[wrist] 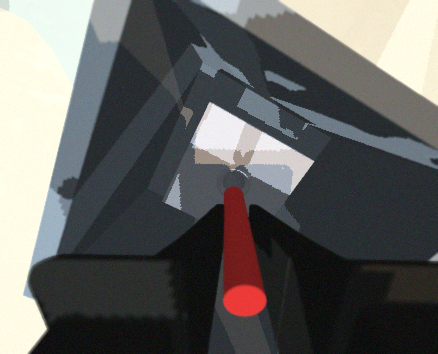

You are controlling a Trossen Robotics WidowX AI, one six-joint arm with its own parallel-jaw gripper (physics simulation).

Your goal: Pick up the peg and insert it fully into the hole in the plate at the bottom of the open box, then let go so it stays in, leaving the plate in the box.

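Places are measured from the arm's base along level axes (x ahead, y down, z left), in metres.
Where they show: gripper, fingertip midpoint: (236,212).
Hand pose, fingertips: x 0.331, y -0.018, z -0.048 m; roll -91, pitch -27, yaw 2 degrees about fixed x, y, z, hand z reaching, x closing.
Observation:
Each offset is from my fingertips to the centre of the thing. "spot": to the spot under its first point. Level surfaces: height alone.
A red peg {dx +0.002, dy -0.009, dz -0.004 m} (241,250) stands between the fingers of my gripper (236,212), which is shut on it. Its near end faces the camera and its far end points down at the plate. The white and grey plate {dx +0.001, dy +0.077, dz -0.003 m} (223,126) lies at the bottom of the dark open box {dx +0.001, dy +0.042, dz -0.003 m} (370,200). The round hole (233,179) in the plate shows right at the far tip of the peg, and the tip overlaps the hole's lower edge in the view. Whether the tip is inside the hole or above it I cannot tell. The fingers hide the near part of the plate.
The box's walls rise around the gripper, with the grey-blue left rim {spot: dx -0.073, dy -0.027, dz +0.009 m} (75,145) and the brownish-grey upper right rim {spot: dx -0.009, dy -0.027, dz +0.073 m} (330,55) close by. A pale table top {dy +0.111 m} (25,150) shows outside the box, with shadows on it.

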